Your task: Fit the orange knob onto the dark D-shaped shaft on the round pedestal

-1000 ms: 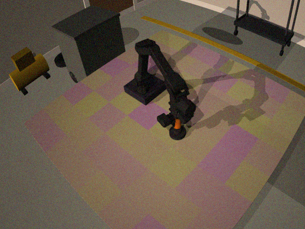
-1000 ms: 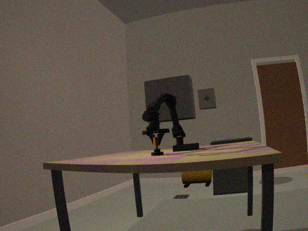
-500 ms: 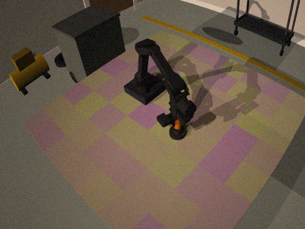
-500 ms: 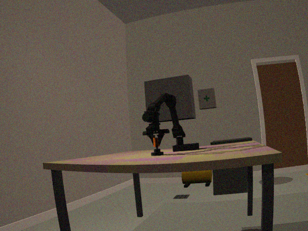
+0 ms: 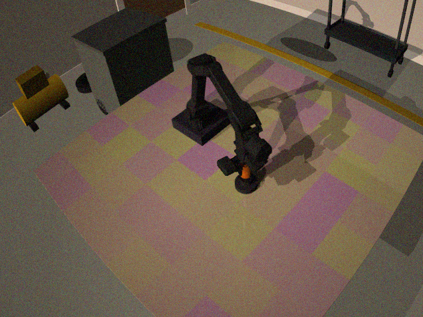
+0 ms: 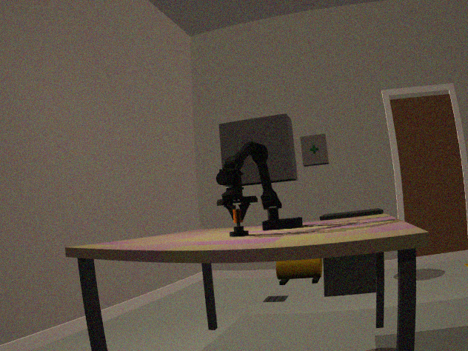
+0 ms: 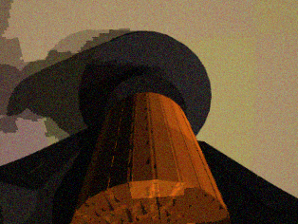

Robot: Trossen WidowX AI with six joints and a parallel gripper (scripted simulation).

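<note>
Now: gripper tip 20 mm below the orange knob. The rest, counted from my gripper tip: D-shaped shaft: 40 mm below.
</note>
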